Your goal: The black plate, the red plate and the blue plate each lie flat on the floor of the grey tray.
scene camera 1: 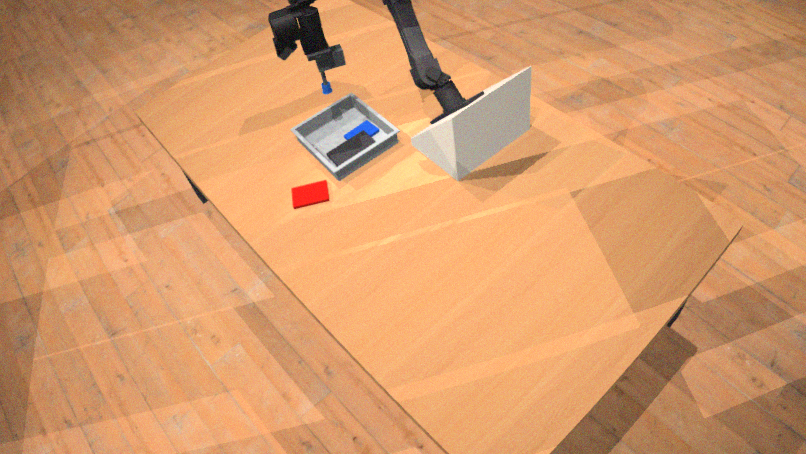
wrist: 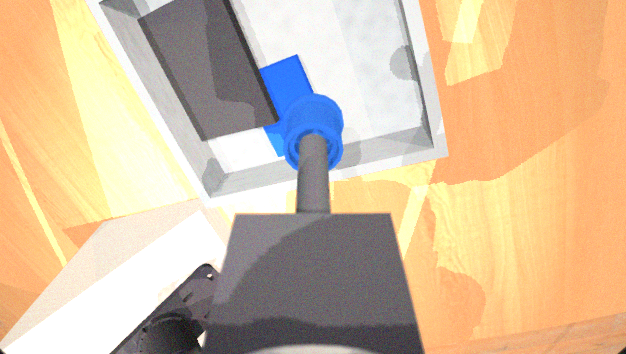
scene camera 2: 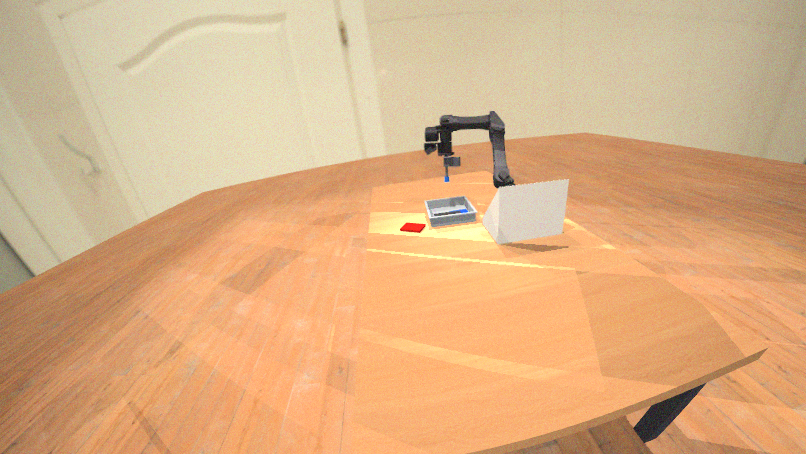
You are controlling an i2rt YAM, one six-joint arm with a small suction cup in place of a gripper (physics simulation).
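Seen in the pictures: hand, tool point: [scene camera 1: 327, 91] [wrist: 313, 121] [scene camera 2: 446, 181]; arm's base, link origin: [scene camera 1: 457, 109] [wrist: 164, 333] [scene camera 2: 513, 203].
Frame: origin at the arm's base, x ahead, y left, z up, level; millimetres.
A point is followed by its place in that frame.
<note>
The red plate [scene camera 1: 310, 194] @(x 409, y -179, z -106 mm) [scene camera 2: 412, 227] @(x 411, y -174, z -106 mm) lies flat on the table outside the grey tray [scene camera 1: 369, 157] @(x 216, y -145, z -101 mm) [scene camera 2: 454, 220] @(x 216, y -146, z -97 mm) [wrist: 434, 100] @(x 132, y -371, z -66 mm), off its front left side. Inside the tray, the black plate [scene camera 1: 349, 149] @(x 233, y -210, z -95 mm) [wrist: 200, 65] @(x 234, y -194, z -97 mm) overlaps one side of the blue plate [scene camera 1: 367, 128] @(x 137, y -240, z -103 mm) [wrist: 287, 80] @(x 185, y -259, z -104 mm). The black plate looks raised and slightly tilted where it rests over the blue one. Part of the blue plate is hidden under it and, in the wrist view, behind the suction cup. My suction cup [scene camera 1: 326, 88] [scene camera 2: 446, 179] [wrist: 314, 117] is off and bare, hanging above the level of the tray.
A white wedge-shaped block [scene camera 1: 493, 124] @(x -16, y 113, z 0 mm) [scene camera 2: 533, 211] @(x -20, y 113, z 2 mm) [wrist: 105, 295] @(x 91, y 2, z 12 mm) stands on the table to the right of the tray, close to the arm's base [scene camera 1: 451, 101] @(x 15, y -3, z 39 mm). The table's left edge runs past the red plate, a short distance from it.
</note>
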